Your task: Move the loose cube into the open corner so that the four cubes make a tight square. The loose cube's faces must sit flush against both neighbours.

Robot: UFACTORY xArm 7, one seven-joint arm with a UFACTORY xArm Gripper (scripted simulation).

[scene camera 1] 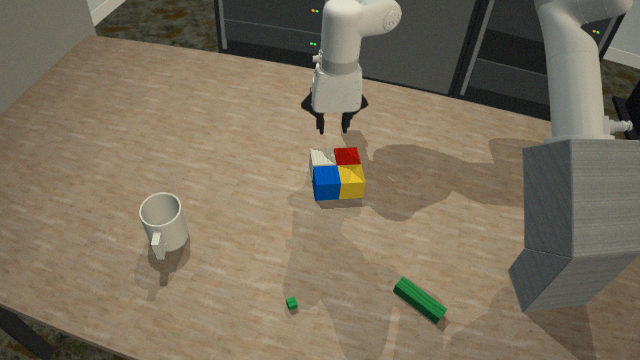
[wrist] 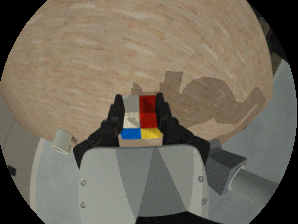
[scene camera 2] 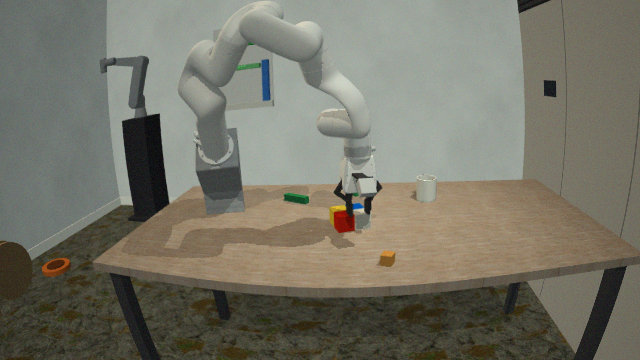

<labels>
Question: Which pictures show my gripper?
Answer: Scene camera 1, the wrist view and scene camera 2: all of them.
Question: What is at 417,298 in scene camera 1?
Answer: A green bar.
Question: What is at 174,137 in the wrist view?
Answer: My gripper.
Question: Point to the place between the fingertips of my gripper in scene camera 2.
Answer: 358,214
</labels>
